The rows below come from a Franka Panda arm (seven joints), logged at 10 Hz.
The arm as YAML. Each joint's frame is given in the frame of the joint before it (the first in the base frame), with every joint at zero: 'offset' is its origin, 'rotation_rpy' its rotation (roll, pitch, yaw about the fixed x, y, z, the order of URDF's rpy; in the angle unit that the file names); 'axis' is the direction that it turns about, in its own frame. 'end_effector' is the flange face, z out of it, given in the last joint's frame.
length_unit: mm
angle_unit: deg
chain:
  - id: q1
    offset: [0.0, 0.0, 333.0]
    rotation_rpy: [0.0, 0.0, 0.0]
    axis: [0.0, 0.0, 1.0]
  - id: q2
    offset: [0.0, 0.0, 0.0]
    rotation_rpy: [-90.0, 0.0, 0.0]
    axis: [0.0, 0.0, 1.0]
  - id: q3
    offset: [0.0, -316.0, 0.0]
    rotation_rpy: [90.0, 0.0, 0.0]
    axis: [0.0, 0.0, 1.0]
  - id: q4
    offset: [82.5, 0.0, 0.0]
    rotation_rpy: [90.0, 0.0, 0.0]
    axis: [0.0, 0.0, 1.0]
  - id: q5
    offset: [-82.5, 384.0, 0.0]
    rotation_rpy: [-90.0, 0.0, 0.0]
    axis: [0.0, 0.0, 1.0]
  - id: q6
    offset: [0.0, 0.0, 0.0]
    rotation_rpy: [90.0, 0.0, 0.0]
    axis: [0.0, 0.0, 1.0]
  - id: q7
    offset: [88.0, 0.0, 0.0]
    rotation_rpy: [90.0, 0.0, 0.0]
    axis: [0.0, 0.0, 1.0]
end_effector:
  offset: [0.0, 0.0, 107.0]
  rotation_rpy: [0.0, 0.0, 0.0]
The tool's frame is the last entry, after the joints.
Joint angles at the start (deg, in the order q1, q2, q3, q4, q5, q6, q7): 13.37 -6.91 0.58 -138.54 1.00 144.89 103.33
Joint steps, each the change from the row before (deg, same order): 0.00 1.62 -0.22 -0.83 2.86 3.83 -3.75; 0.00 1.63 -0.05 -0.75 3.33 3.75 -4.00; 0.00 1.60 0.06 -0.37 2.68 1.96 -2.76; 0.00 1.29 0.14 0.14 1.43 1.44 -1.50; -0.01 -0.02 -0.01 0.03 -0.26 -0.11 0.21; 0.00 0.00 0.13 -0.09 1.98 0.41 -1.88
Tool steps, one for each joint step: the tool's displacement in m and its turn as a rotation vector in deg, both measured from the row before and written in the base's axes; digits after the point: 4 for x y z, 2 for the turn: 0.0032 -0.0024 -0.0132 1.43 -1.15 1.36; 0.0026 -0.0021 -0.0127 1.37 -1.25 1.18; 0.0013 -0.0013 -0.0131 0.85 0.05 0.53; 0.0026 0.0004 -0.0075 0.40 -0.29 0.32; 0.0000 0.0000 0.0002 -0.11 0.05 -0.01; -0.0001 -0.0003 0.0000 0.77 -0.29 0.36
